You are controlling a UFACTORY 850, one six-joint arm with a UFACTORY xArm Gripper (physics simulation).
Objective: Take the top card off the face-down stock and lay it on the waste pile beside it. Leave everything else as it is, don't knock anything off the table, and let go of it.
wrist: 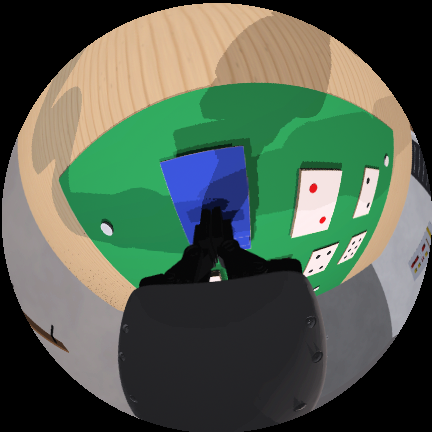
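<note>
The face-down stock [192, 175] shows its blue top face in the middle of the green mat. A thin line runs near its lower right corner, where a slightly offset card edge shows. My gripper [214, 220] is shut, with its black fingertips over the near part of the blue top card; whether they touch it is hard to tell. The fingers hide part of the stock's near end. A face-up white pile with two red dots [320, 187] lies to the right of the stock, apart from it, and looks like the waste pile.
The green mat [130, 120] lies on the wooden table [150, 60]. A white card with two black dots [367, 192] lies far right. Cards with several black dots [321, 261] [353, 247] lie lower right. A white disc [107, 228] is at left. Part of something white [215, 276] shows beneath the gripper.
</note>
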